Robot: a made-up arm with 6 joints.
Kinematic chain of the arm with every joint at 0, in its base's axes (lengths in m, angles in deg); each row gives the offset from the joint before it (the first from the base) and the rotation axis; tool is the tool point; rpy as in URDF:
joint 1: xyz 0 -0.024 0.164 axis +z
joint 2: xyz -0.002 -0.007 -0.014 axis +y
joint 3: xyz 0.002 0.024 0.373 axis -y
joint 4: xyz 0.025 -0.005 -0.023 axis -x
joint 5: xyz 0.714 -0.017 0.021 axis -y
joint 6: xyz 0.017 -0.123 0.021 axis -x
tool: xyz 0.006 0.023 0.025 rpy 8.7 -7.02 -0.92
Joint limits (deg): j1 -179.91..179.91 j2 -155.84..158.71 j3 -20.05..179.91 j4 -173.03..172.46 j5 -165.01..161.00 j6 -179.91..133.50
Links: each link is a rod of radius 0.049 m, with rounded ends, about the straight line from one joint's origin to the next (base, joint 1, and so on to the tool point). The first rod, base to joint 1, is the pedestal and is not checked.
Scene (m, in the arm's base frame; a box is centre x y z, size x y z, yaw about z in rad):
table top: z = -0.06
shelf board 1: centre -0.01 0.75 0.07 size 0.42 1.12 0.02 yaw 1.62
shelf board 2: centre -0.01 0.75 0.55 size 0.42 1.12 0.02 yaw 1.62
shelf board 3: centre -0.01 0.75 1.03 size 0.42 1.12 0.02 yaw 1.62
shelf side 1: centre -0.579 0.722 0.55 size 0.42 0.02 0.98 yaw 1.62
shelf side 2: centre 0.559 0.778 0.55 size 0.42 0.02 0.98 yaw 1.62
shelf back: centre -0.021 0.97 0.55 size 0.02 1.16 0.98 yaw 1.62
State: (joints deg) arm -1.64 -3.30 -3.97 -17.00 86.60 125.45
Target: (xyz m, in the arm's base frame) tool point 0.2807 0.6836 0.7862
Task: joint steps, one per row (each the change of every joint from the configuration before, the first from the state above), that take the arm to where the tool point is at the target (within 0.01 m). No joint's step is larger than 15 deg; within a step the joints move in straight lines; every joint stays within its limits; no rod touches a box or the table.
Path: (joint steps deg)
1: 14.26 -4.54 4.13 6.10 -1.83 2.68
2: 14.25 -4.54 4.13 6.11 -1.82 2.69
3: 14.26 -4.54 4.13 6.10 -1.83 2.68
4: 12.23 8.00 6.53 -3.62 0.87 -3.28
5: 12.23 8.01 6.53 -3.63 0.87 -3.28
6: 12.24 8.01 6.54 -3.62 0.86 -3.28

